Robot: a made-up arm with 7 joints. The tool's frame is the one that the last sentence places.
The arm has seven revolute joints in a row. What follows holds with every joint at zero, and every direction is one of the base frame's.
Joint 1 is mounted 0.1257 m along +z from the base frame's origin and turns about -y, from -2.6 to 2.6 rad.
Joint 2 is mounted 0.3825 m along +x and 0.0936 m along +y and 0.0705 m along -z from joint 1 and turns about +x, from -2.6 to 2.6 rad.
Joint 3 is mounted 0.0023 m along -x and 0.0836 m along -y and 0.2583 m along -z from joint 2 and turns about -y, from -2.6 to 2.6 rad.
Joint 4 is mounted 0.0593 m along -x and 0.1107 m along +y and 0.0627 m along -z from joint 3 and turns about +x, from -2.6 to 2.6 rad.
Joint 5 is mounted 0.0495 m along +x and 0.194 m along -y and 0.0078 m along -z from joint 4 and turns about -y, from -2.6 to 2.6 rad.
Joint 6 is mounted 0.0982 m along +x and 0.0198 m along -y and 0.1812 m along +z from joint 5 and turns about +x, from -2.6 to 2.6 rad.
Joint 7 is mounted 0.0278 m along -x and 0.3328 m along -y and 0.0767 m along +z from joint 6 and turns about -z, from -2.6 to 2.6 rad.
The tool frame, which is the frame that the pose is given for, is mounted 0.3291 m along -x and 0.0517 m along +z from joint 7; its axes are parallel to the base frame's.
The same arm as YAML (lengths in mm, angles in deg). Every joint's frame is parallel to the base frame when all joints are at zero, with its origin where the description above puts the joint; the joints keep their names.
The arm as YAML. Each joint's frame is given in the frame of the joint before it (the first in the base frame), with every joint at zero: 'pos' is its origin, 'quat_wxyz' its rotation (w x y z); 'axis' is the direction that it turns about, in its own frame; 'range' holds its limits. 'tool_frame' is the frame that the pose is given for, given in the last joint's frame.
length_unit: mm
angle_unit: deg
joints:
  - joint: joint 1
    pos: [0.0, 0.0, 125.7]
    quat_wxyz: [1.0, 0.0, 0.0, 0.0]
    axis: [0.0, -1.0, 0.0]
    range: [-148.97, 148.97]
  - joint: joint 2
    pos: [382.5, 93.6, -70.5]
    quat_wxyz: [1.0, 0.0, 0.0, 0.0]
    axis: [1.0, 0.0, 0.0]
    range: [-148.97, 148.97]
  - joint: joint 3
    pos: [-2.3, -83.6, -258.3]
    quat_wxyz: [1.0, 0.0, 0.0, 0.0]
    axis: [0.0, -1.0, 0.0]
    range: [-148.97, 148.97]
  - joint: joint 4
    pos: [-59.3, 110.7, -62.7]
    quat_wxyz: [1.0, 0.0, 0.0, 0.0]
    axis: [1.0, 0.0, 0.0]
    range: [-148.97, 148.97]
  - joint: joint 5
    pos: [49.5, -194.0, -7.8]
    quat_wxyz: [1.0, 0.0, 0.0, 0.0]
    axis: [0.0, -1.0, 0.0]
    range: [-148.97, 148.97]
  - joint: joint 6
    pos: [98.2, -19.8, 181.2]
    quat_wxyz: [1.0, 0.0, 0.0, 0.0]
    axis: [1.0, 0.0, 0.0]
    range: [-148.97, 148.97]
  - joint: joint 7
    pos: [-27.8, -332.8, 76.7]
    quat_wxyz: [1.0, 0.0, 0.0, 0.0]
    axis: [0.0, 0.0, -1.0]
    range: [-148.97, 148.97]
tool_frame:
  pos: [-329.1, 0.0, 51.7]
  quat_wxyz: [1.0, 0.0, 0.0, 0.0]

